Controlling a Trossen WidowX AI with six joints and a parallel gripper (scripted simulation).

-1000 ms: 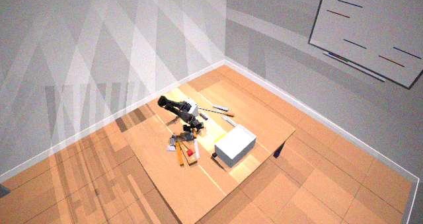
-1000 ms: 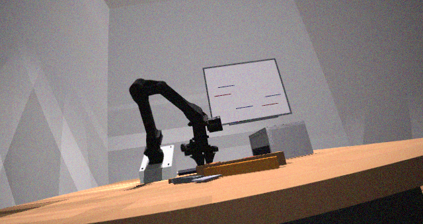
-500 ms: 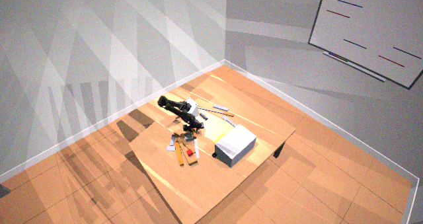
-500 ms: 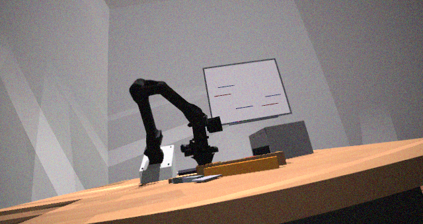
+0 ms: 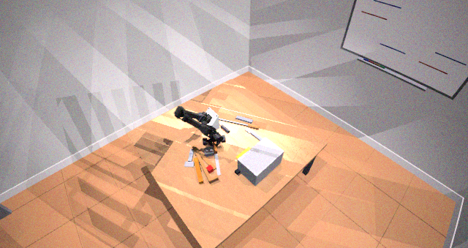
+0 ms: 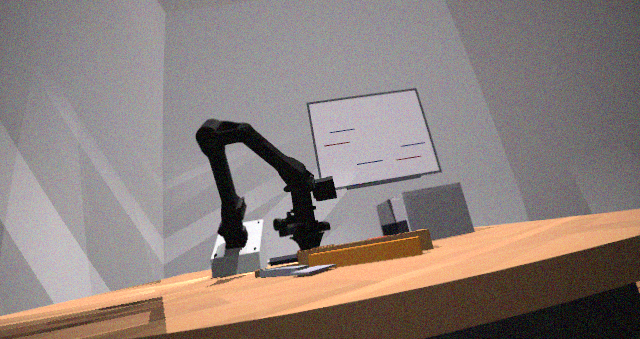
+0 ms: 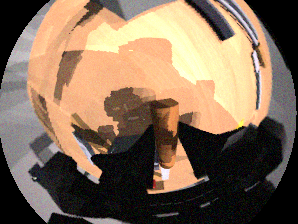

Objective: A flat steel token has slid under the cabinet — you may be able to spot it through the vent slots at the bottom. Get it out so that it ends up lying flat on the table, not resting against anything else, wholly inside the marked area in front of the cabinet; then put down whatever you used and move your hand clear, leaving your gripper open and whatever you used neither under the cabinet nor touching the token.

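Now: the grey block 70 mm to the right of my gripper tip, 20 mm ahead of it and 10 mm above it. From my gripper tip the other things lie so: orange bar (230 mm to the right, 120 mm ahead, 10 mm above); thin wooden stick (130 mm to the right, 30 mm ahead); red block (160 mm to the right, 160 mm ahead, 10 mm above).
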